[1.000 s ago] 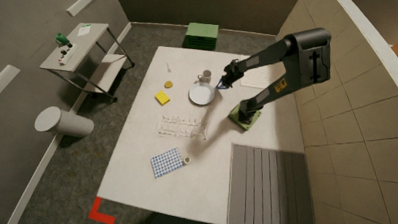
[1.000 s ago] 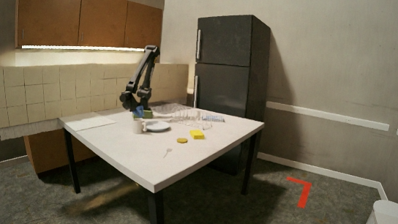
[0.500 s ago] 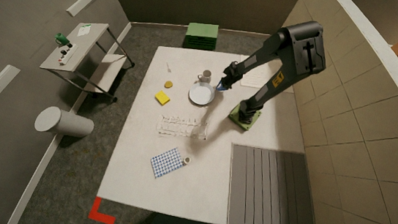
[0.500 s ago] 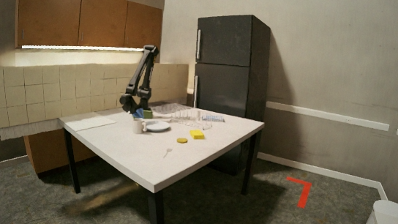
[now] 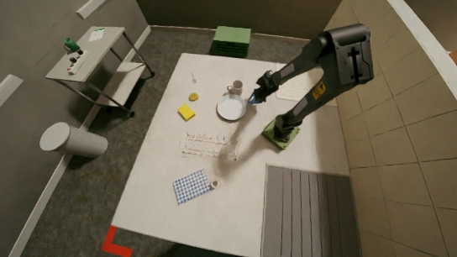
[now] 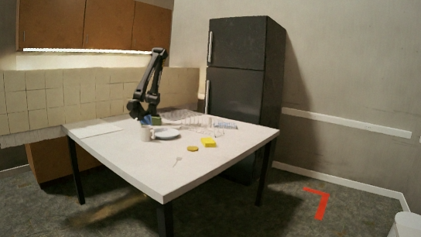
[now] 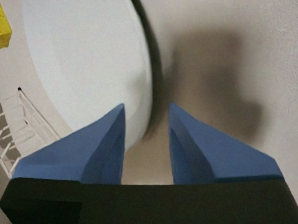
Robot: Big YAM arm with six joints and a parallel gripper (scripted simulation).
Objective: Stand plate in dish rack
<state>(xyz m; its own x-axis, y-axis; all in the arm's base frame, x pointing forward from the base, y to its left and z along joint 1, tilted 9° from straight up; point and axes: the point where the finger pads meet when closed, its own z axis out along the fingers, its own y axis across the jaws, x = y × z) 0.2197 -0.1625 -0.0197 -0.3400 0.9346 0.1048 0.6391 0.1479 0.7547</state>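
Now: hand 11 cm short of the white mug, 10 cm to the left of it and 2 cm above it. Also, from my hand: spoon (47 cm ahead, 17 cm to the right, 5 cm below); then draining mat (40 cm behind, 31 cm to the right, 5 cm below); then yellow disc (40 cm ahead, 5 cm below, 1 cm to the left).
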